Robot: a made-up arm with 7 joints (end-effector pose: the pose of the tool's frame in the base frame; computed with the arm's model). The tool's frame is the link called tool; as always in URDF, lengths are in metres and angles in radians.
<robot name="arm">
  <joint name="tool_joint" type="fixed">
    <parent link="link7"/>
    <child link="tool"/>
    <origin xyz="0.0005 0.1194 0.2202" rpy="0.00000 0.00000 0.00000"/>
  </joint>
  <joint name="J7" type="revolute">
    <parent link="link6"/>
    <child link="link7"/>
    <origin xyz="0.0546 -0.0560 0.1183" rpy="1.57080 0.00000 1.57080"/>
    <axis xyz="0 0 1"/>
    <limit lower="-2.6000" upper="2.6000" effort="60" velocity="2.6"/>
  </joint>
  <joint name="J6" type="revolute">
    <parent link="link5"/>
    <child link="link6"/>
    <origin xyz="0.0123 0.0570 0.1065" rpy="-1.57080 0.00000 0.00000"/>
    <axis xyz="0 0 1"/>
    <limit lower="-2.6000" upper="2.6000" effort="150" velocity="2.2"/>
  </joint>
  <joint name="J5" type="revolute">
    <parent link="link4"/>
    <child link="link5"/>
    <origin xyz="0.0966 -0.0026 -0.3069" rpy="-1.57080 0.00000 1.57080"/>
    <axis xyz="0 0 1"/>
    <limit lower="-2.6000" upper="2.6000" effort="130" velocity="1.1"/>
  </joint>
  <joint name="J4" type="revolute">
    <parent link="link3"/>
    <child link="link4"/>
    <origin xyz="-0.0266 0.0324 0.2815" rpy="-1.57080 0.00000 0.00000"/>
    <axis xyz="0 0 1"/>
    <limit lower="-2.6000" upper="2.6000" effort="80" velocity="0.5"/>
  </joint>
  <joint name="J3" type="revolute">
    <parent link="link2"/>
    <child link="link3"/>
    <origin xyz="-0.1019 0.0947 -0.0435" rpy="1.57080 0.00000 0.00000"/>
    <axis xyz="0 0 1"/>
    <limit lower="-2.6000" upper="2.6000" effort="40" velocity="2.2"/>
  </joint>
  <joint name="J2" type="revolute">
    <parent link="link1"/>
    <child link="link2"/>
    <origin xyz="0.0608 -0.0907 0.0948" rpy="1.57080 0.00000 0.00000"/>
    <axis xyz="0 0 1"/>
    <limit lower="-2.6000" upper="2.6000" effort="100" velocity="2.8"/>
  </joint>
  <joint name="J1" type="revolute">
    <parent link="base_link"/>
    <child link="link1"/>
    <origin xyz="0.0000 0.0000 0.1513" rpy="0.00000 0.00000 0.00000"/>
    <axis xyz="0 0 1"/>
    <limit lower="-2.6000" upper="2.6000" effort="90" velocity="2.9"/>
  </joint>
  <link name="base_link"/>
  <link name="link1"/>
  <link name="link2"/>
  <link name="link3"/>
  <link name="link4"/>
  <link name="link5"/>
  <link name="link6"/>
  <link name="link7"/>
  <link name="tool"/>
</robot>
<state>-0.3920 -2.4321 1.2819 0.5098 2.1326 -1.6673 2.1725</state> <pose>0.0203 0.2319 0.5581 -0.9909 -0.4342 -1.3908</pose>
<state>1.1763 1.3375 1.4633 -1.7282 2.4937 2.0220 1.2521</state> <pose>0.0086 0.5562 0.1409 -0.8243 1.9320 0.6337</pose>
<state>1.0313 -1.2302 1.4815 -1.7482 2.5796 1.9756 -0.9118</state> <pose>-0.2213 -0.2882 0.2190 1.7423 0.0530 -0.5667</pose>
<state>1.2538 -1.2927 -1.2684 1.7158 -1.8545 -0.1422 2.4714</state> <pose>-0.0502 -0.3158 0.2417 -2.3141 1.8671 0.0914</pose>
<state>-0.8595 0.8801 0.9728 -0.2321 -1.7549 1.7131 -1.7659</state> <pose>0.1604 -0.2977 0.4356 1.1578 0.4245 -0.9417</pose>
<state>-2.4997 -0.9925 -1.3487 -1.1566 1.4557 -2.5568 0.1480</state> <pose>-0.0292 0.4652 0.3186 -0.0071 -1.9459 0.1302</pose>
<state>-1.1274 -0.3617 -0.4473 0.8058 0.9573 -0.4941 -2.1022</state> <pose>0.1670 0.5866 0.2129 -0.1172 -1.6859 -2.3867</pose>
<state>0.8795 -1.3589 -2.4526 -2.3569 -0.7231 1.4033 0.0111</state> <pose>-0.0696 -0.6747 0.4825 2.3173 -0.3265 -0.1176</pose>
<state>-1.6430 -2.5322 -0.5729 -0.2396 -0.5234 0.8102 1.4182</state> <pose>0.2374 -0.2902 0.1935 -2.4681 0.7682 -0.0700</pose>
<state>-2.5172 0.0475 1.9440 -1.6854 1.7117 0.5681 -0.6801</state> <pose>-0.3737 -0.3943 -0.0376 -2.3415 -1.2873 1.5820</pose>
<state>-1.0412 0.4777 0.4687 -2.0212 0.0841 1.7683 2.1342</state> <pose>0.4425 -0.0947 -0.1812 -2.8326 0.5001 -0.1765</pose>
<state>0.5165 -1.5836 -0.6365 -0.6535 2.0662 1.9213 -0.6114</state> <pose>-0.3888 -0.1859 0.3536 -2.9125 -0.4440 0.8189</pose>
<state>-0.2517 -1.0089 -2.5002 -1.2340 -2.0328 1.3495 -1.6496</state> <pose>-0.4797 0.0378 0.3502 1.8834 -1.7187 -1.5499</pose>
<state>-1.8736 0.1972 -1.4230 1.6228 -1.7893 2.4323 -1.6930</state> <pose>-0.0497 0.5555 0.0535 -1.0753 0.0218 -0.3309</pose>
